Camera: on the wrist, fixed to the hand. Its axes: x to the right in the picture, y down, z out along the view.
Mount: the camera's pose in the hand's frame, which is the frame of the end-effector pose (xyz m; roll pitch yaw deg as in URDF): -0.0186 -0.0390 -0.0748 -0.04 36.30 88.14
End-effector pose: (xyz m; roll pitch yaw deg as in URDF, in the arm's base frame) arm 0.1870 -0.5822 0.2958 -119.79 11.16 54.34
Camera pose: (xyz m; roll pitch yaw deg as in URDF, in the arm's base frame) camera 0.2214 -0.6124 0.3691 169.53 23.72 -38.96
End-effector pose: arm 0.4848 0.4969 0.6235 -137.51 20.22 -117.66
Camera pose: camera 0.4605 0.4975 0.7064 160.88 6.31 151.61
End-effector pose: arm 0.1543 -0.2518 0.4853 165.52 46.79 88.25
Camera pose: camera 0.0989 -0.2171 0.5418 121.30 -30.75 40.92
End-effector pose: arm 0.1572 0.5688 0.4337 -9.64 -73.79 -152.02
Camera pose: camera 0.0809 0.5860 0.3971 -77.57 10.11 -107.11
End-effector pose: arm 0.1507 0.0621 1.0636 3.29 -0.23 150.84
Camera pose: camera 0.1836 0.0834 0.9866 -0.19 33.00 -121.10
